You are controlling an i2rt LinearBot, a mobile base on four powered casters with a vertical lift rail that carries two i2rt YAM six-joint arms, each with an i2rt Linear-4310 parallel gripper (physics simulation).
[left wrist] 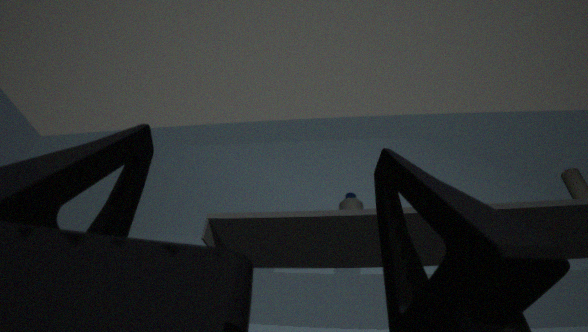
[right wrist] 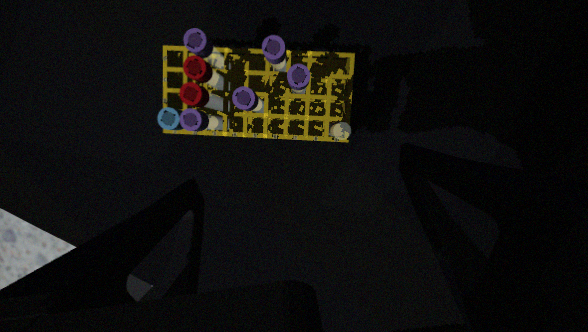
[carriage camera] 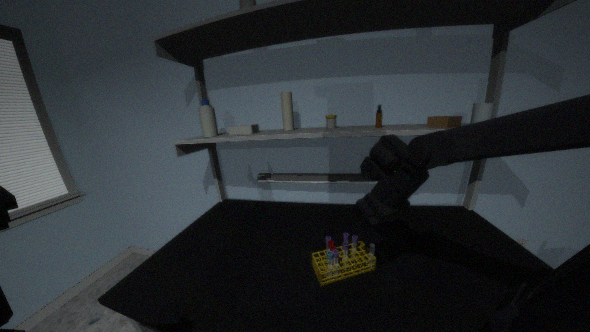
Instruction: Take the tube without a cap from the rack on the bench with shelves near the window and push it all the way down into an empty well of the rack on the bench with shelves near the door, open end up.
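Note:
A yellow rack (carriage camera: pixel 346 274) (right wrist: pixel 255 136) stands on the dark bench. It holds several tubes with purple, red and blue caps. The tube without a cap (carriage camera: pixel 372 249) (right wrist: pixel 340 131) stands upright in a corner well, at the rack's right end in both views. My right gripper (right wrist: pixel 298 172) is open and empty; in the right wrist view the rack lies beyond its fingertips. In the carriage camera my right gripper hangs above and behind the rack, its fingers too dark to make out. My left gripper (left wrist: pixel 266 148) is open and empty, facing the wall and ceiling. The second rack does not show.
The dark bench (carriage camera: pixel 210 270) stands against the wall. Above it a shelf (carriage camera: pixel 300 133) carries a blue-capped bottle (carriage camera: pixel 208 120), a tall cylinder (carriage camera: pixel 287 111), a yellow-lidded jar (carriage camera: pixel 331 121), an amber bottle (carriage camera: pixel 379 117) and a brown box (carriage camera: pixel 444 121). A window (carriage camera: pixel 27 130) is at the left.

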